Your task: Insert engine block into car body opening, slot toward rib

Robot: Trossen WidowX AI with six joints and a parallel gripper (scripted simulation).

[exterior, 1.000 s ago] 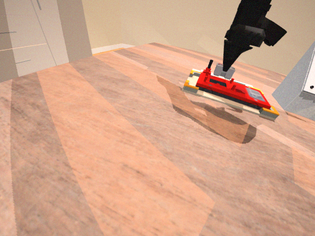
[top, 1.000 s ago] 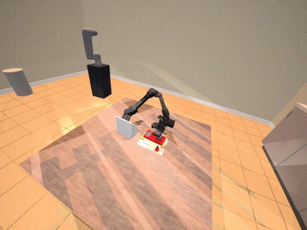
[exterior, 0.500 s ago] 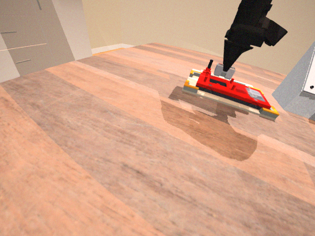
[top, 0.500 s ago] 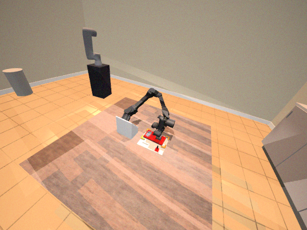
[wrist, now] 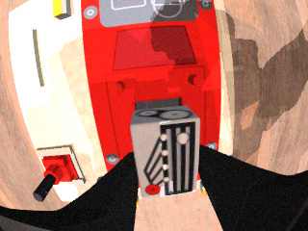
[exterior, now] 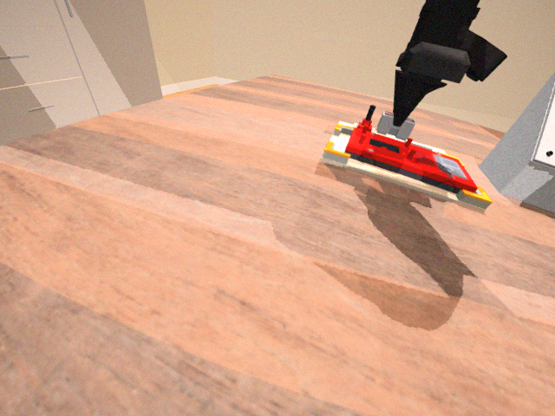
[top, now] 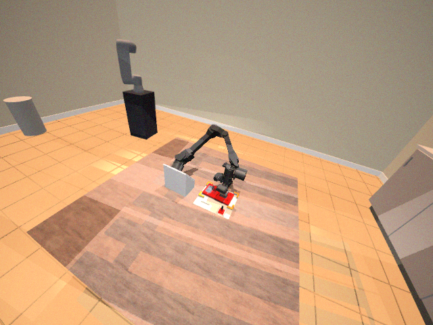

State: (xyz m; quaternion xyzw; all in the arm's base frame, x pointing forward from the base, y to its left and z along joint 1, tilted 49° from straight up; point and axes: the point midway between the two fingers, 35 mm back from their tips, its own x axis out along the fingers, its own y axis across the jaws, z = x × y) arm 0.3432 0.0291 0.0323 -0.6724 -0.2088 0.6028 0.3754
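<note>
My gripper tip is 10 mm above the engine block.
</note>
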